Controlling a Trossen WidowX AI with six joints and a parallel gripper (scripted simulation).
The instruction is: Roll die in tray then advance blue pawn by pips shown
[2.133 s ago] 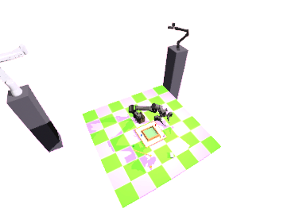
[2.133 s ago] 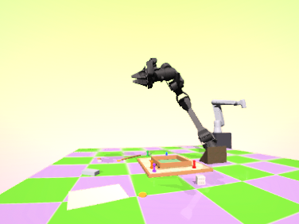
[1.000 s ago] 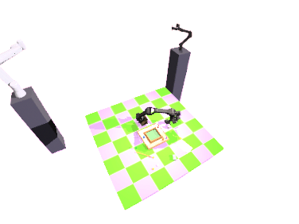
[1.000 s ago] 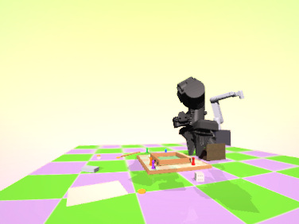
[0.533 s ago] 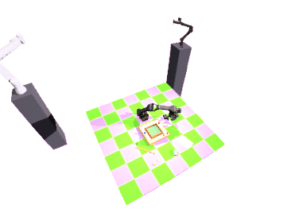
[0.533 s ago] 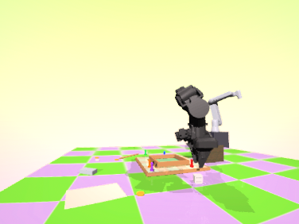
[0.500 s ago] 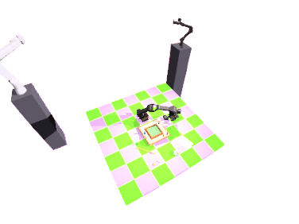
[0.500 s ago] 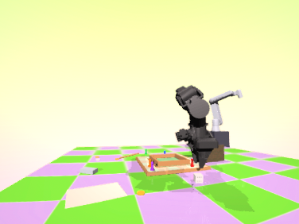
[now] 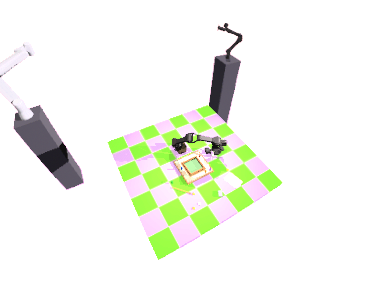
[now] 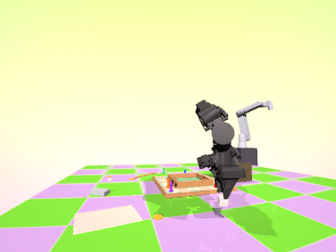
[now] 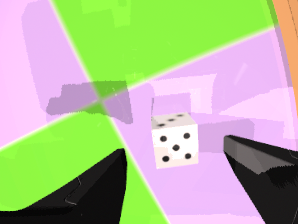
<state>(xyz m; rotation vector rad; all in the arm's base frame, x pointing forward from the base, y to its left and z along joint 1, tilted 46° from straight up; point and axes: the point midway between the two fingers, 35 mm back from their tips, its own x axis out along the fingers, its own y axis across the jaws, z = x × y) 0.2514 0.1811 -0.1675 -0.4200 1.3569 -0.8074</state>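
Right now my gripper tip is 10 mm above the white die. Also, from my gripper tip: orange pawn 130 mm ahead, 170 mm to the right; then red pawn 50 mm behind, 130 mm to the right; then purple pawn 130 mm ahead, 120 mm to the right.
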